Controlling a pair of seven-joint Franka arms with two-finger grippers.
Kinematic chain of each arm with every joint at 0, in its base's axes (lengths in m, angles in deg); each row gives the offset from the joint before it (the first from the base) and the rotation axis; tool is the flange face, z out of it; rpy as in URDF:
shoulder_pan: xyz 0 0 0.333 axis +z
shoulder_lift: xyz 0 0 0 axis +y
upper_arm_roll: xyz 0 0 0.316 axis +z
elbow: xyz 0.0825 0 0 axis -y
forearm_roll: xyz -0.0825 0 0.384 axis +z
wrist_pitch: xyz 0 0 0 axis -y
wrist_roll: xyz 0.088 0 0 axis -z
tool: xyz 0 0 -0.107 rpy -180 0 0
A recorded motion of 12 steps. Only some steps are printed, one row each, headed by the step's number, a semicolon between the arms.
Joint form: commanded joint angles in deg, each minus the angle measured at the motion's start. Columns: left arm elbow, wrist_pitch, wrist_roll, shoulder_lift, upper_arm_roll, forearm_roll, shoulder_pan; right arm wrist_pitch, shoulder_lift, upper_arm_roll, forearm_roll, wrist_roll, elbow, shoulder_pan.
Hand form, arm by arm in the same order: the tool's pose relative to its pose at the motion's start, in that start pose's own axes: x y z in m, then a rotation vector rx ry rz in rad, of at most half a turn. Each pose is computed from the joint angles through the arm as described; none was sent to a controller.
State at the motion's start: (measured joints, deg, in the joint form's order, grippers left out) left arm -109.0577 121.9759 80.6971 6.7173 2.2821 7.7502 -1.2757; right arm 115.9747 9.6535 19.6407 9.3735 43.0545 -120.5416 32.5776
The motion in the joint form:
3: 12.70 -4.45 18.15 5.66 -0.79 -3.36 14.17; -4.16 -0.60 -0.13 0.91 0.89 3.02 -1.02
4: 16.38 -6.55 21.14 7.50 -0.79 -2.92 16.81; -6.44 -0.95 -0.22 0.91 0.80 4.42 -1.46
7: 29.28 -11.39 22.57 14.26 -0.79 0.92 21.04; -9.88 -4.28 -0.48 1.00 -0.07 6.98 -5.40
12: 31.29 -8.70 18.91 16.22 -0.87 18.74 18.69; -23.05 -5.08 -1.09 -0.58 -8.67 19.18 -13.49
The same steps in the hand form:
3: -0.1462 -0.0414 -0.0180 0.0203 0.0135 0.0465; 0.0040 0.0022 -0.0254 0.0097 -0.0188 0.0316
4: -0.1783 -0.0470 -0.0212 0.0096 -0.0007 0.0547; 0.0050 0.0044 -0.0374 0.0056 -0.0262 0.0340
7: -0.2404 -0.0725 -0.0361 0.0070 -0.0824 0.0227; 0.0182 0.0324 -0.0885 0.0449 0.0095 0.0749
12: -0.2328 -0.0903 -0.0395 0.0099 -0.3702 0.1145; 0.0505 0.0949 -0.1891 0.0630 0.0225 0.0297

